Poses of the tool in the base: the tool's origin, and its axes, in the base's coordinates. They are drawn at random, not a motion.
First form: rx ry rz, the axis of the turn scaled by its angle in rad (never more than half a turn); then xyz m.
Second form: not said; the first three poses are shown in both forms.
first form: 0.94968, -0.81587, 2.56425, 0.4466, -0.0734, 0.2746
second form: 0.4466, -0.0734, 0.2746, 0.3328, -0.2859, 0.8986, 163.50
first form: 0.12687, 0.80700, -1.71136, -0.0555, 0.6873, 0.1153
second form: -0.0555, 0.6873, 0.1153, 0.0669, 0.4256, -0.9025, 108.65
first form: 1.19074, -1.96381, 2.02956, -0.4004, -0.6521, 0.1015
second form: -0.4004, -0.6521, 0.1015, 0.3885, -0.6407, 0.6622, 175.61
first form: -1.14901, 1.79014, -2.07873, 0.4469, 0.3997, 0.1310
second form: 0.4469, 0.3997, 0.1310, -0.3863, 0.6019, -0.6989, 170.41
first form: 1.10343, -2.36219, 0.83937, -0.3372, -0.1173, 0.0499
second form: -0.3372, -0.1173, 0.0499, 0.4029, -0.8624, 0.3065, 156.93
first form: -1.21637, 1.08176, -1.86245, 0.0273, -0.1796, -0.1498
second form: 0.0273, -0.1796, -0.1498, -0.4917, 0.4373, -0.7529, 141.72
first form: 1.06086, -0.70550, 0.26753, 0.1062, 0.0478, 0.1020
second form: 0.1062, 0.0478, 0.1020, 0.8149, -0.5419, 0.2055, 74.59
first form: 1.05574, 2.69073, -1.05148, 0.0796, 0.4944, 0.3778
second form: 0.0796, 0.4944, 0.3778, 0.3432, 0.8748, -0.3419, 176.23
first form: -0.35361, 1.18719, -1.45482, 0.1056, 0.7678, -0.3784
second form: 0.1056, 0.7678, -0.3784, -0.1851, 0.6213, -0.7614, 109.48
